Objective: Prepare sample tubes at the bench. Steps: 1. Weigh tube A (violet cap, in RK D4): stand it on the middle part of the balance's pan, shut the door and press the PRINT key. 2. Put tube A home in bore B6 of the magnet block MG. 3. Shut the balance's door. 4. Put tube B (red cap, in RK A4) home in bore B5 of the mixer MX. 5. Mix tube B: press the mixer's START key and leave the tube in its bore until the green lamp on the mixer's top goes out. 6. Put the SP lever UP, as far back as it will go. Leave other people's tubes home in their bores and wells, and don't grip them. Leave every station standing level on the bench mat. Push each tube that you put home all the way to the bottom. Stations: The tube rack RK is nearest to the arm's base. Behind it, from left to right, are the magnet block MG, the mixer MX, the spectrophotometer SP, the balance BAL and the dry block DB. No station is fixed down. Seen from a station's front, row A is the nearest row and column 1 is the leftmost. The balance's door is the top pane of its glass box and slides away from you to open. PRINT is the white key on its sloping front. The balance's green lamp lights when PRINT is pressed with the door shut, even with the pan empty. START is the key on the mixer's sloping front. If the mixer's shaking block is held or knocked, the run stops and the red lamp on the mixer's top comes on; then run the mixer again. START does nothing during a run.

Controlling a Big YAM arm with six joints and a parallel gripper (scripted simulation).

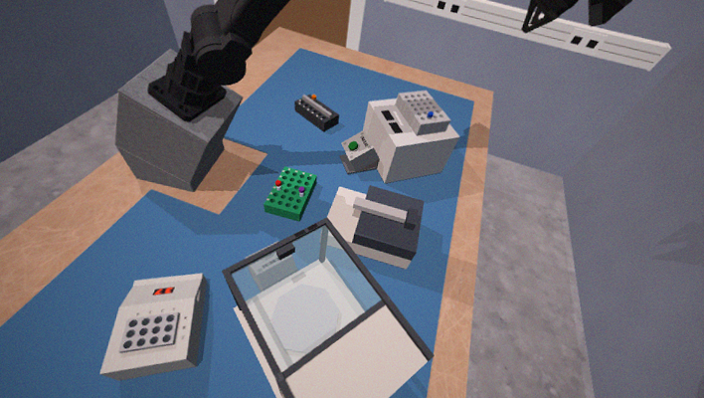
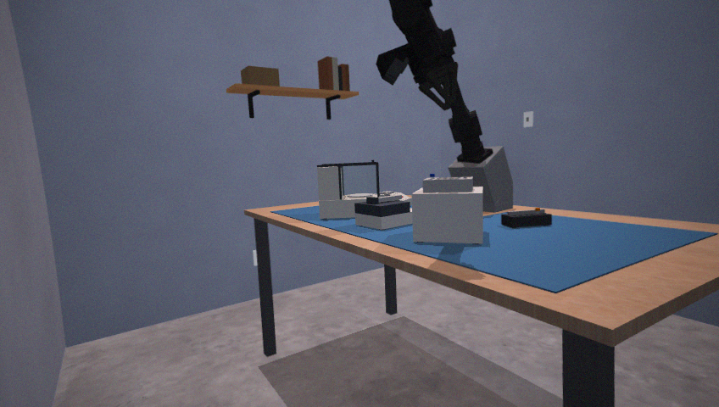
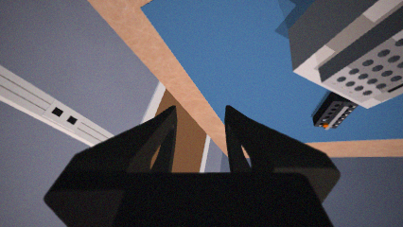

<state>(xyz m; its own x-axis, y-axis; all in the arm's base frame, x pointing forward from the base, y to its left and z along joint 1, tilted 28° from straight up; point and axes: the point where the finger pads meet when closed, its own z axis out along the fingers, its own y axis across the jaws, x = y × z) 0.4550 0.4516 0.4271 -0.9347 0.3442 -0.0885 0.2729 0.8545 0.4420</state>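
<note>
Now: the balance door 210 mm behind my hand, 720 mm to the right of it and 130 mm below it. From my hand the other things lie so: blue-capped tube: 130 mm behind, 210 mm to the right, 190 mm below; then grey shaking block: 160 mm behind, 180 mm to the right, 190 mm below; then green start key: 290 mm behind, 300 mm to the right, 270 mm below.
</note>
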